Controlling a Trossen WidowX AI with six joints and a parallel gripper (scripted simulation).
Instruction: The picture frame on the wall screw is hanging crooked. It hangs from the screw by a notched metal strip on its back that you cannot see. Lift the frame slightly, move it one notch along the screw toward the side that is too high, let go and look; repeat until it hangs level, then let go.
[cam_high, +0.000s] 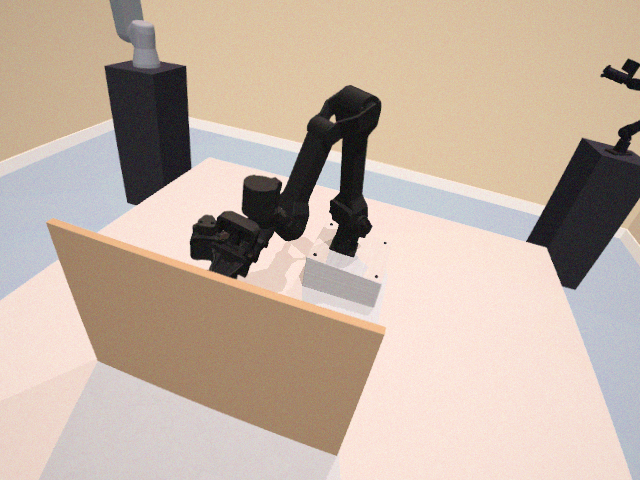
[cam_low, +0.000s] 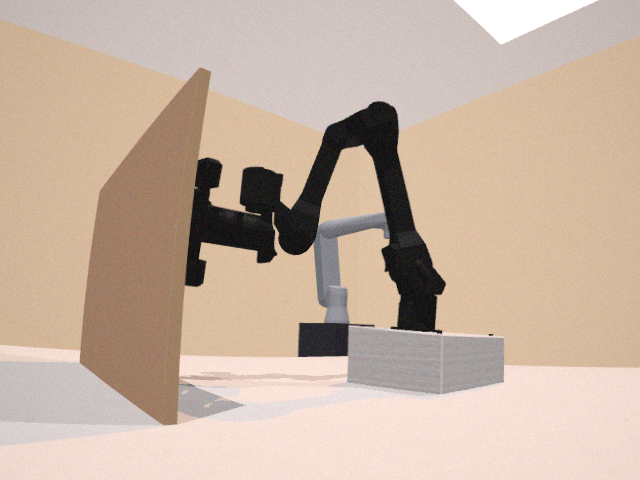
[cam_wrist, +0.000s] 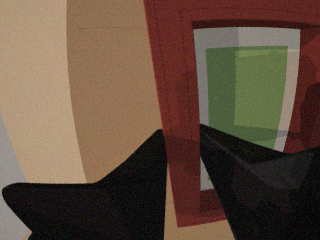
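My gripper tip is now 50 mm above the picture frame, 10 mm to the left of it and 10 mm short of it. The rest, counted from my gripper tip: tan wall board (80 mm below, 20 mm to the left, 20 mm ahead).
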